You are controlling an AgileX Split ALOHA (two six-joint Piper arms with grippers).
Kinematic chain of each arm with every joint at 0, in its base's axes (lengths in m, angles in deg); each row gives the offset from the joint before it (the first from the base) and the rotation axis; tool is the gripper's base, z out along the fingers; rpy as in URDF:
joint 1: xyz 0 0 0.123 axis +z
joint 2: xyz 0 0 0 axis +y
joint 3: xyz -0.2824 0 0.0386 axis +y
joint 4: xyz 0.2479 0 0.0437 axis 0.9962 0 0.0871
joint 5: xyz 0 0 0 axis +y
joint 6: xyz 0.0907 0 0.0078 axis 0.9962 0 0.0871
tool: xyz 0 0 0 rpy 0 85 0
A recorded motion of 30 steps. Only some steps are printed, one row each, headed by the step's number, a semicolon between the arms.
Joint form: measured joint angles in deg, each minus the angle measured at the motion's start. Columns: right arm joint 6, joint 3, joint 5, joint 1, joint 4, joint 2; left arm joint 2, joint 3, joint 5, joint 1, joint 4, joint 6.
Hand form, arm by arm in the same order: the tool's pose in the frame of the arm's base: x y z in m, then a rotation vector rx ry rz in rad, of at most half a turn. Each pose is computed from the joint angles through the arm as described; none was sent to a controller.
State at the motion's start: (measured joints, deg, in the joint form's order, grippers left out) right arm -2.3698 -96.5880 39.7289 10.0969 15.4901 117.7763; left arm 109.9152 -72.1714 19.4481 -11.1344 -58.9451 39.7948
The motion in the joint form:
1: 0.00 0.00 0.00 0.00 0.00 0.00; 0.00 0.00 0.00 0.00 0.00 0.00
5: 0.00 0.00 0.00 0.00 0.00 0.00; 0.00 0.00 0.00 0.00 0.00 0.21
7: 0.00 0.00 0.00 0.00 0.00 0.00; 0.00 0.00 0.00 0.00 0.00 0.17
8: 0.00 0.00 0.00 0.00 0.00 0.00; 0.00 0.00 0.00 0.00 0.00 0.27
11: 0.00 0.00 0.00 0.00 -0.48 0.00; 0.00 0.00 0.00 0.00 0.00 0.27
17: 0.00 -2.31 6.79 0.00 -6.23 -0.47; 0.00 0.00 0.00 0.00 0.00 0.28
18: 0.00 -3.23 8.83 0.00 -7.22 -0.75; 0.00 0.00 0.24 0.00 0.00 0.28
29: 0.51 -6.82 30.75 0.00 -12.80 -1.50; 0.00 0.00 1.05 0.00 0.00 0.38
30: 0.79 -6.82 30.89 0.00 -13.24 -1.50; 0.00 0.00 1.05 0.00 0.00 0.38
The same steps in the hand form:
1: 0.4543 0.0967 0.2326 -0.0789 2.5439 0.3536; 0.4060 -0.1065 0.1986 0.0149 2.3572 -0.5857
5: 0.4543 0.0967 0.2326 -0.0789 2.5439 0.3536; 0.4060 -0.1065 0.1986 0.0192 2.3567 -0.5839
7: 0.4543 0.0967 0.2326 -0.0789 2.5439 0.3536; 0.4060 -0.1065 0.1986 0.0184 2.3568 -0.5842
8: 0.4543 0.0967 0.2326 -0.0789 2.5439 0.3536; 0.4060 -0.1065 0.1986 0.0205 2.3566 -0.5834
11: 0.4543 0.0962 0.2325 -0.0851 2.5441 0.3443; 0.4060 -0.1065 0.1986 0.0205 2.3566 -0.5834
17: 0.4496 0.0909 0.2414 -0.1802 2.6124 0.2398; 0.4060 -0.1065 0.1986 0.0207 2.3565 -0.5833
18: 0.4481 0.0898 0.2466 -0.1976 2.6262 0.2213; 0.4057 -0.1067 0.1985 0.0229 2.3589 -0.5868
29: 0.4219 0.0792 0.2574 -0.2899 2.9264 0.0888; 0.4049 -0.1076 0.1982 0.0323 2.3664 -0.5980
30: 0.4218 0.0785 0.2574 -0.2858 2.9292 0.0783; 0.4049 -0.1076 0.1982 0.0323 2.3664 -0.5980

